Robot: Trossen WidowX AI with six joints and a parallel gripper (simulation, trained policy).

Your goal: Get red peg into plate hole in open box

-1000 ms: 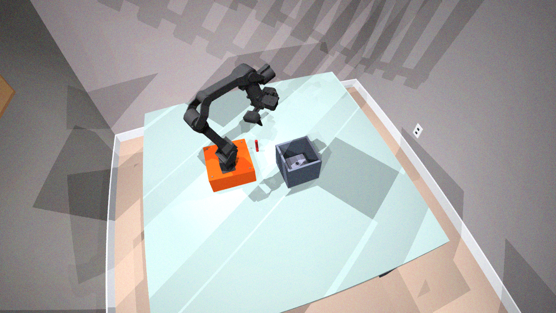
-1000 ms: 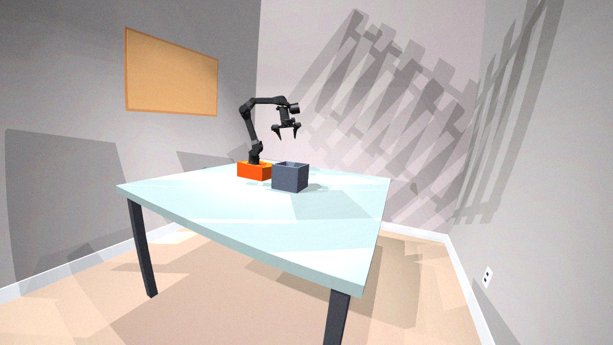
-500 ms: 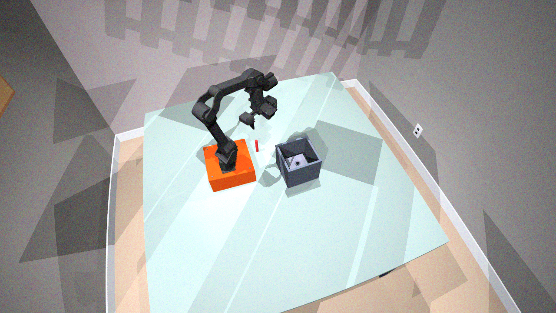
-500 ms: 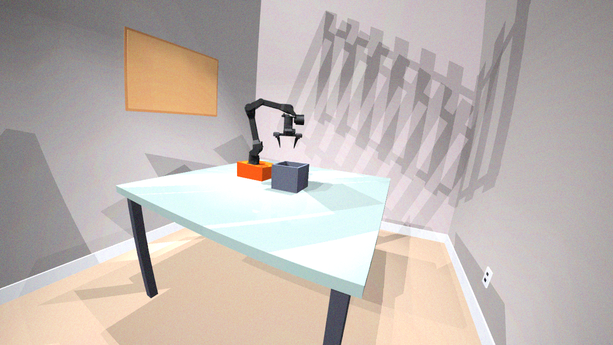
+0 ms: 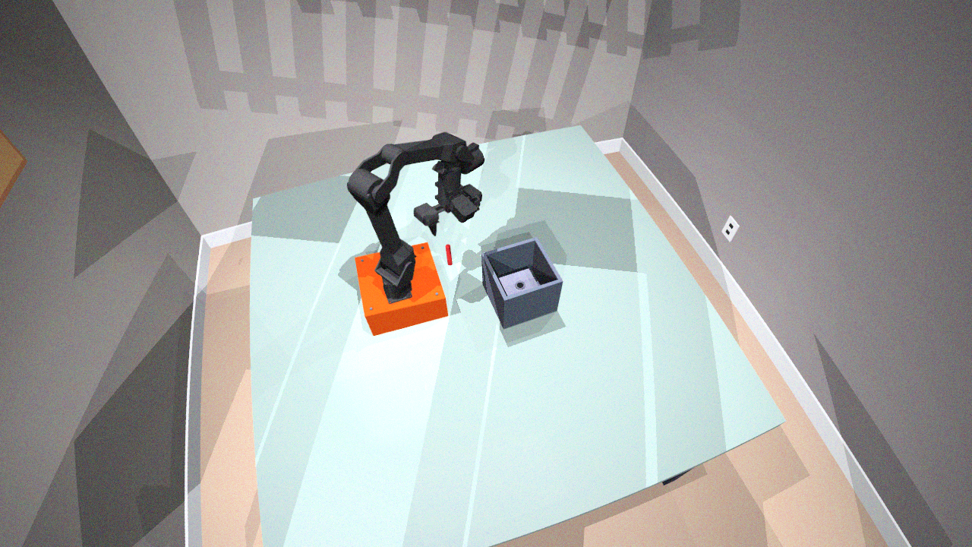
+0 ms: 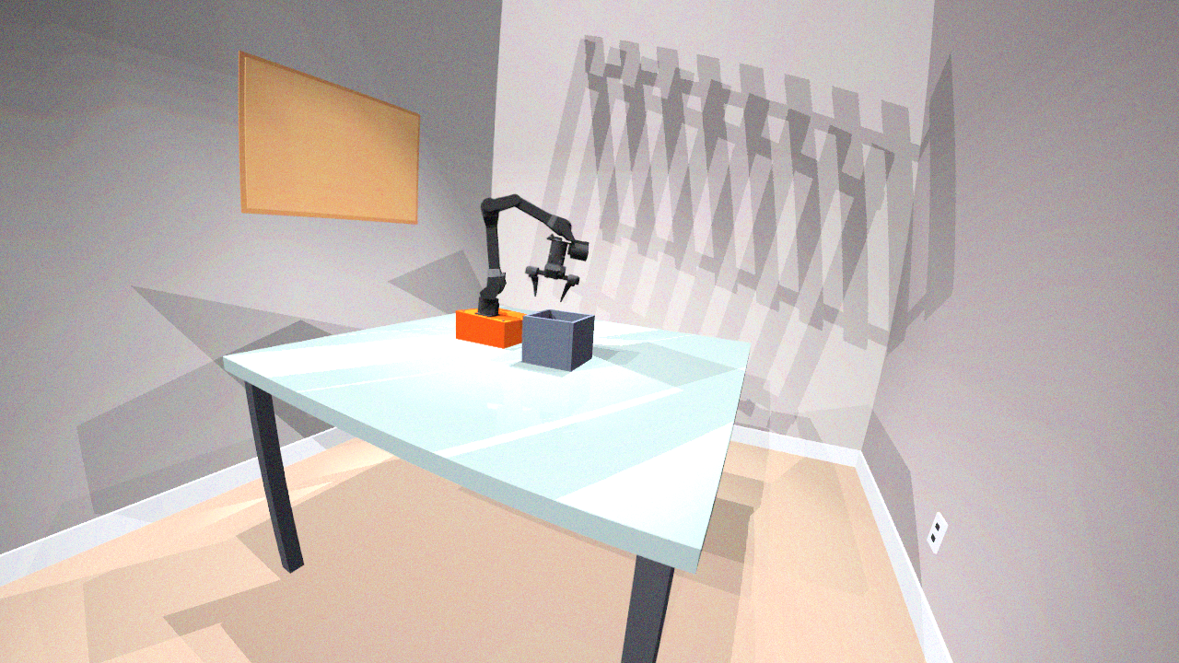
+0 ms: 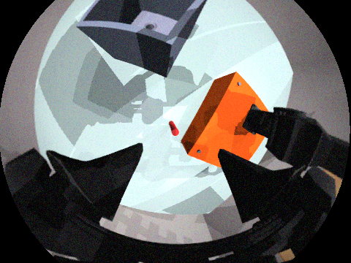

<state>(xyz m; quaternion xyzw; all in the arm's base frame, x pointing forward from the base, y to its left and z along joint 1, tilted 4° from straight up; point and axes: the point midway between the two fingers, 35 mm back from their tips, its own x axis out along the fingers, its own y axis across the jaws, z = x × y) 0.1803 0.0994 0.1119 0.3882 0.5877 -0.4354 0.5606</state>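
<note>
Right now the red peg is 110 mm below my gripper tip. Also, from my gripper tip: pale plate: 190 mm to the right, 130 mm ahead, 110 mm below.
</note>
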